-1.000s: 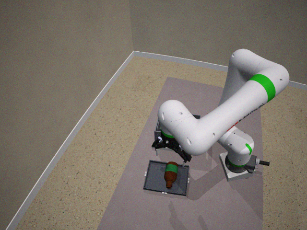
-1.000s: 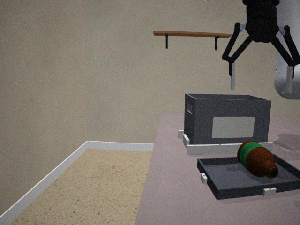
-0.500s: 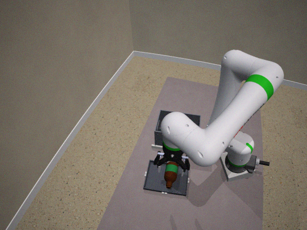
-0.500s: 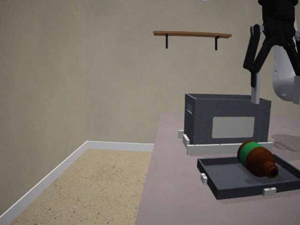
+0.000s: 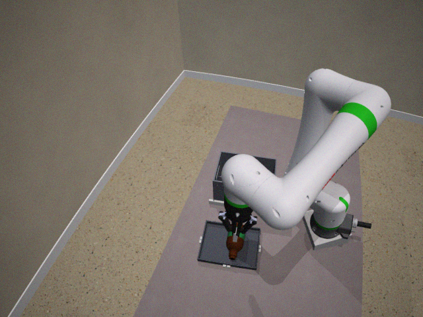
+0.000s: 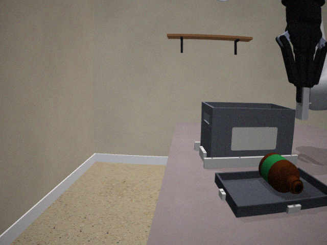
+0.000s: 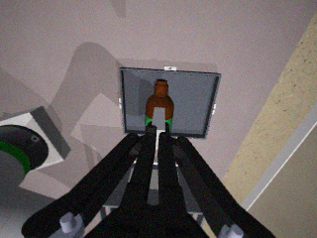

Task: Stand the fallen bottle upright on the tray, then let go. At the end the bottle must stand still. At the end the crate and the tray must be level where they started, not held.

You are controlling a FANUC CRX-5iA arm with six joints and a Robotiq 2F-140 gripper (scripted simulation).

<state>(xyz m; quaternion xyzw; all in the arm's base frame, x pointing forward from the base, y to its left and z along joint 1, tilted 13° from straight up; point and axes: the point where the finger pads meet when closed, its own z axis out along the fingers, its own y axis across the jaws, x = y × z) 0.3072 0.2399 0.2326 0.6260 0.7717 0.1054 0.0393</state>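
Now: hand 180 mm above the bottle, 50 mm to the left of it and 10 mm short of it. From my hand the other things lie so: tray (200 mm below, 40 mm to the right, 30 mm ahead); crate (340 mm to the right, 130 mm below, 80 mm ahead).
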